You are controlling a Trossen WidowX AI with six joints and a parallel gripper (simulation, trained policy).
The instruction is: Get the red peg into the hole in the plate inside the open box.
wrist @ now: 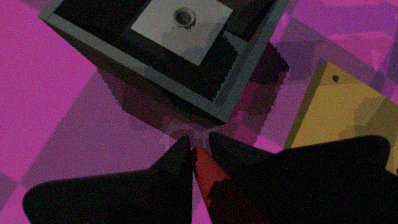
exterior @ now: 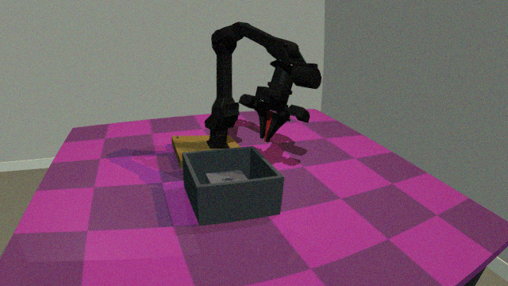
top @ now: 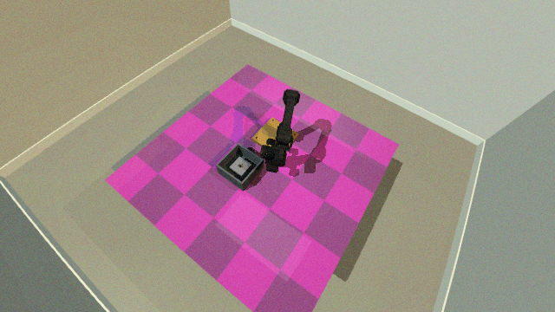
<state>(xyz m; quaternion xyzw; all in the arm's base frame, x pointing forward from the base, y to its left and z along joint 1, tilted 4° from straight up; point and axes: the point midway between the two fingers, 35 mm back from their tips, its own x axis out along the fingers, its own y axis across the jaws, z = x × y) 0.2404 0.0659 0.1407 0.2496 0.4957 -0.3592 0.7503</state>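
Now: the light grey plate 120 mm to the right of my gripper tip, 80 mm ahead of it and 70 mm below it. The rest, counted from my gripper tip: dark grey box 120 mm to the right, 90 mm below, 80 mm ahead; then red peg 30 mm above, 10 mm to the left, 10 mm behind.
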